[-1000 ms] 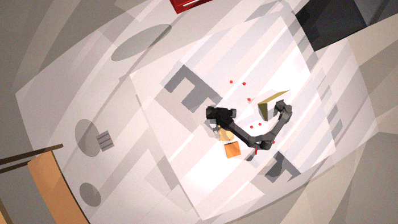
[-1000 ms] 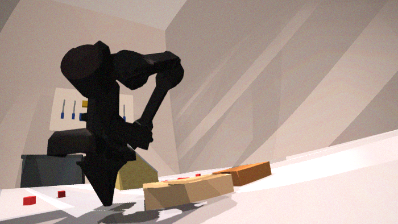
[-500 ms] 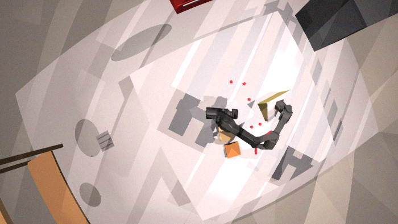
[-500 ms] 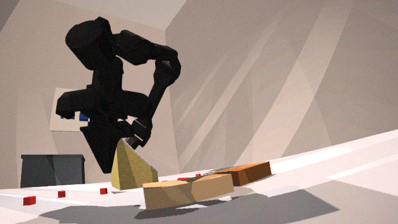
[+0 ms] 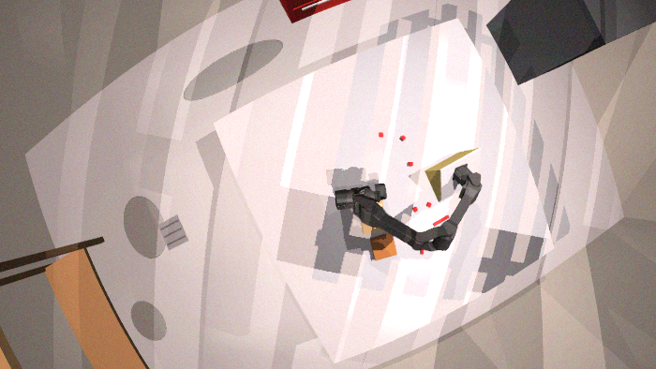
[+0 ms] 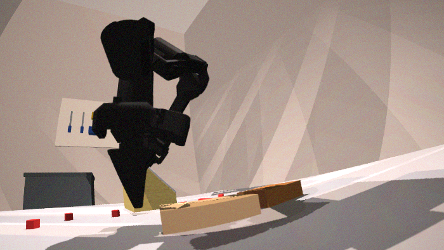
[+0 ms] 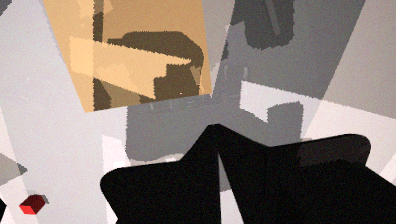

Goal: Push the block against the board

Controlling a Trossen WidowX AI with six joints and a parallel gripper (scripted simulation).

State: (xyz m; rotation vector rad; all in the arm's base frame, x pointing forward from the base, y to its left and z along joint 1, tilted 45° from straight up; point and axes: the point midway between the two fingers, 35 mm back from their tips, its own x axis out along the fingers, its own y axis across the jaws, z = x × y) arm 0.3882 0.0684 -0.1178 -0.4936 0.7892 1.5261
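Right now my gripper tip is 3 cm past the light wooden board, 10 cm to the right of it and 2 cm above it. Also, from my gripper tip: darker orange square block (4 cm behind, 25 cm to the left, 2 cm below).
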